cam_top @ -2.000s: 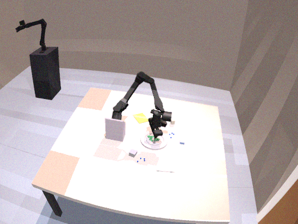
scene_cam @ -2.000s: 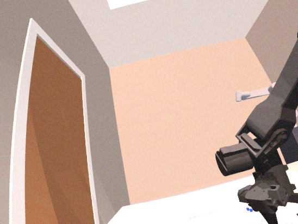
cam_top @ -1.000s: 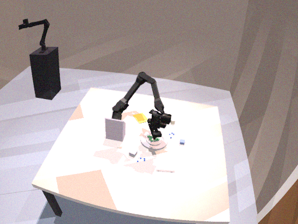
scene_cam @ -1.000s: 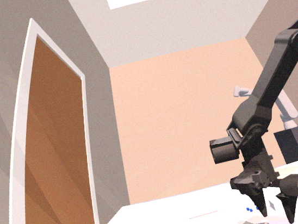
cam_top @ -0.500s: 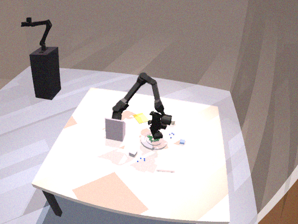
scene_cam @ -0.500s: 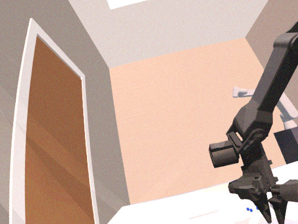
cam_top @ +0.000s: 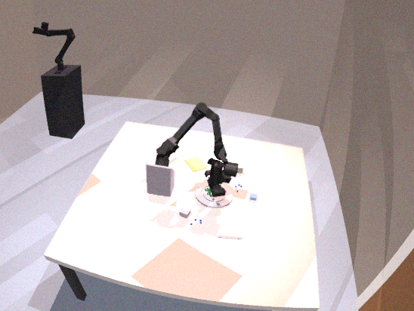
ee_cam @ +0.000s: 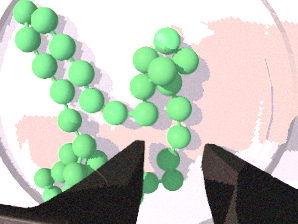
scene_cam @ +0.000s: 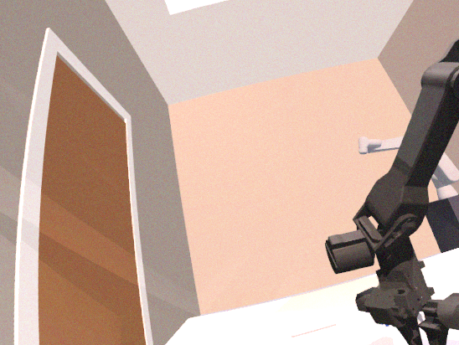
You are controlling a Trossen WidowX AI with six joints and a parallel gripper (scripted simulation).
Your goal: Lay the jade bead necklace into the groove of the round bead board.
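Now: gripper tip 20 mm to the right of the round white bead board and 10 mm above it. The rest, counted from my gripper tip: thin rod: 120 mm ahead, 270 mm to the right, 20 mm below; then blue block: 220 mm ahead, 40 mm to the left, 10 mm below; then cream block: 120 mm ahead, 260 mm to the left.
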